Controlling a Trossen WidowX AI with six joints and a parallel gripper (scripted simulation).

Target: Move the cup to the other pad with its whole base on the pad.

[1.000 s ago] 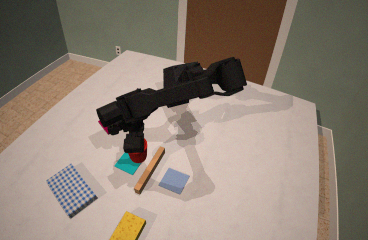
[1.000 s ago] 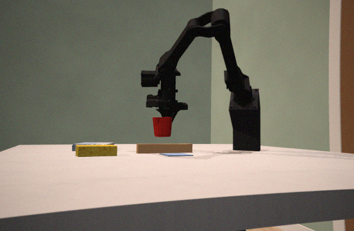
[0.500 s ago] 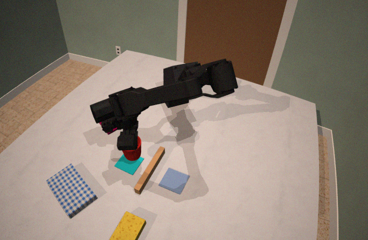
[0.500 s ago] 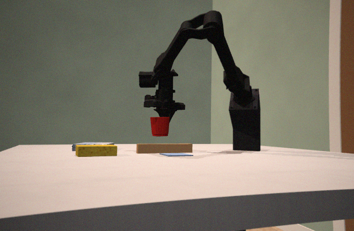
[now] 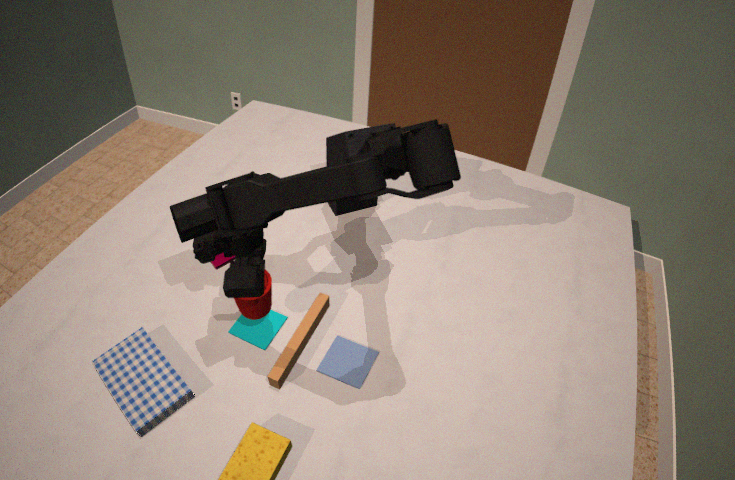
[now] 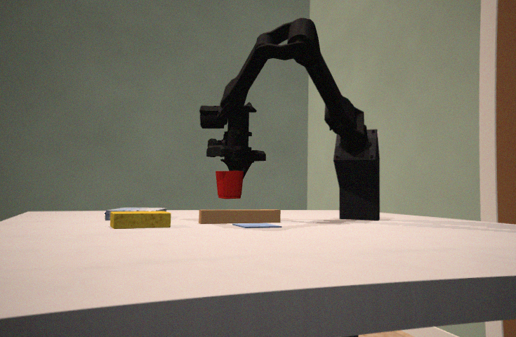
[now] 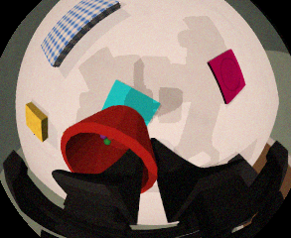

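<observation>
Right now my hand is 5 cm above the red cup, 2 cm to the right of it and 2 cm short of it. From my hand the other things lie so: wooden bar 12 cm below, 11 cm to the left.
</observation>
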